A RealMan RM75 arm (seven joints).
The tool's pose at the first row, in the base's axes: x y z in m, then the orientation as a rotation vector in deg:
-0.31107 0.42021 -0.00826 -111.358 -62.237 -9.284
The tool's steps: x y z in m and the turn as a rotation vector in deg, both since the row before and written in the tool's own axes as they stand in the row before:
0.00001 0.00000 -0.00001 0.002 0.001 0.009
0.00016 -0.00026 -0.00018 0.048 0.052 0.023
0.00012 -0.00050 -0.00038 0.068 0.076 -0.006
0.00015 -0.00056 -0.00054 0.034 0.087 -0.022
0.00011 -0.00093 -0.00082 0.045 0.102 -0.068
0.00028 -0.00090 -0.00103 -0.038 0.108 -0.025
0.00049 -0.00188 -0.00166 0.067 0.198 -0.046
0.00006 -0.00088 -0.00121 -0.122 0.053 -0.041
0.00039 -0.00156 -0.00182 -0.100 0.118 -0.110
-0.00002 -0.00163 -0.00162 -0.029 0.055 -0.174
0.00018 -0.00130 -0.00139 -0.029 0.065 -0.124
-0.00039 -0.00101 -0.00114 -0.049 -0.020 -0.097
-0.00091 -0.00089 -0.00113 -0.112 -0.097 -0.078
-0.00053 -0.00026 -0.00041 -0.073 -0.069 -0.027
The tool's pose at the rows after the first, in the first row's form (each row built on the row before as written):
-0.31106 0.42021 -0.00825 -111.361 -62.227 -9.279
-0.31110 0.42024 -0.00790 -111.316 -62.165 -9.289
-0.31129 0.42015 -0.00730 -111.232 -62.114 -9.326
-0.31146 0.41997 -0.00655 -111.167 -62.075 -9.402
-0.31185 0.41964 -0.00542 -111.064 -62.070 -9.511
-0.31206 0.41925 -0.00410 -111.055 -62.028 -9.649
-0.31269 0.41874 -0.00168 -110.917 -61.936 -9.825
-0.31297 0.41807 -0.00037 -110.990 -61.954 -9.968
-0.31339 0.41730 0.00190 -110.990 -61.995 -10.198
-0.31417 0.41644 0.00388 -110.912 -62.133 -10.363
-0.31465 0.41580 0.00562 -110.856 -62.216 -10.510
-0.31533 0.41493 0.00674 -110.856 -62.330 -10.573
-0.31624 0.41372 0.00751 -110.943 -62.482 -10.588
-0.31664 0.41314 0.00765 -111.014 -62.561 -10.579

